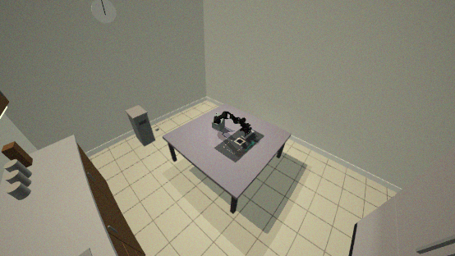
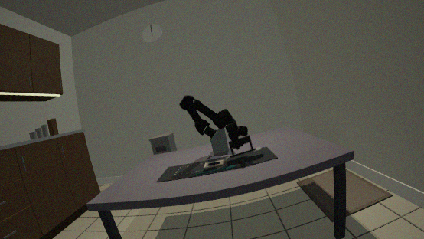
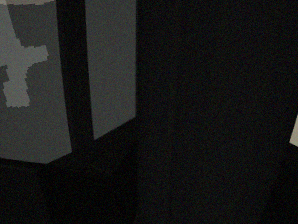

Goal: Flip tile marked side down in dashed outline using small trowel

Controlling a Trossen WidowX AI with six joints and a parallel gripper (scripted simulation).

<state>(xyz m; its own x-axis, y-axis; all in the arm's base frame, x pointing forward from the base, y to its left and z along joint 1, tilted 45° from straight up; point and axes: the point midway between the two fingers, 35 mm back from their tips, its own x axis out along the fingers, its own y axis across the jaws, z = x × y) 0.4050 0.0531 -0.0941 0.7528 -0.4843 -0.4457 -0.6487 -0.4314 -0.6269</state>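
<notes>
Now: the tile 4 cm behind my gripper tip, 14 cm to the right of it and 7 cm below it. Round my gripper tip: green trowel 11 cm ahead, 12 cm to the right, 7 cm below; dark mat 3 cm behind, 13 cm to the right, 9 cm below.
</notes>
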